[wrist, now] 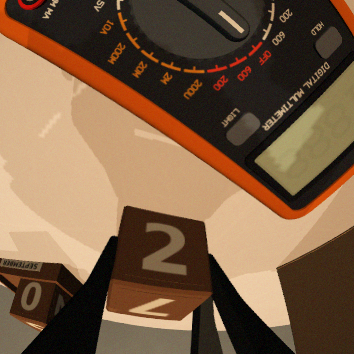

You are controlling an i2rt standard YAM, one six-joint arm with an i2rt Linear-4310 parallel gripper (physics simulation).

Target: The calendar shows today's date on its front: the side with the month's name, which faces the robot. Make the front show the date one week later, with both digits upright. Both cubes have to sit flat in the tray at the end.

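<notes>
A dark brown cube [161, 250] is in the lower middle of the wrist view. A pale 2 shows on its larger visible face, and a foreshortened figure like a 7 is on the lighter face below. My gripper [159, 251] is shut on this cube, one black finger at each side. Whether the cube touches the table cannot be told. The calendar tray [61, 275] is at the lower left; its SEPTEMBER label reads upside down in this view. The other cube [33, 300] is at the tray and shows a 0 and part of another figure. The left finger hides part of the tray area.
A large orange and black multimeter [200, 107] lies across the top and right of the view, beyond the held cube. A dark brown box-like object [320, 295] stands at the lower right. The pale table [45, 195] ends at a curved edge near the bottom.
</notes>
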